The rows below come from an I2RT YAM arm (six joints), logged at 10 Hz.
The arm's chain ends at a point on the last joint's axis. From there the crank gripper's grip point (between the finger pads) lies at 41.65 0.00 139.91 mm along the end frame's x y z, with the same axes.
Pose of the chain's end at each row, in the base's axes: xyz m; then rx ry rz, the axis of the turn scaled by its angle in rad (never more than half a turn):
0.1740, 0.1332, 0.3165, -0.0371, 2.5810, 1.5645
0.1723, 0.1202, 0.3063, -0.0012, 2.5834, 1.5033
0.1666, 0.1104, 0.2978, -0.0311, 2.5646, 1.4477
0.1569, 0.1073, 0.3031, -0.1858, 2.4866, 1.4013
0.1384, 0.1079, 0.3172, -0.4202, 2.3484, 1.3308
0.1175, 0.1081, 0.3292, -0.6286, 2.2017, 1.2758
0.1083, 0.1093, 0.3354, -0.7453, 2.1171, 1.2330
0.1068, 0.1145, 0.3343, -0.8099, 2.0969, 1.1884
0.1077, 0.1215, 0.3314, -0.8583, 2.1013, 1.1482
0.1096, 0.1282, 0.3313, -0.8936, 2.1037, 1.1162
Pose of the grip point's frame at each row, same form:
0.1456, 0.2587, 0.2476, -0.0371, 2.5810, 1.5645
0.1495, 0.2443, 0.2329, -0.0012, 2.5834, 1.5033
0.1481, 0.2325, 0.2200, -0.0311, 2.5646, 1.4477
0.1423, 0.2277, 0.2219, -0.1858, 2.4866, 1.4013
0.1299, 0.2263, 0.2323, -0.4202, 2.3484, 1.3308
0.1138, 0.2260, 0.2432, -0.6286, 2.2017, 1.2758
0.1074, 0.2265, 0.2484, -0.7453, 2.1171, 1.2330
0.1071, 0.2291, 0.2439, -0.8099, 2.0969, 1.1884
0.1081, 0.2327, 0.2369, -0.8583, 2.1013, 1.1482
0.1103, 0.2368, 0.2338, -0.8936, 2.1037, 1.1162

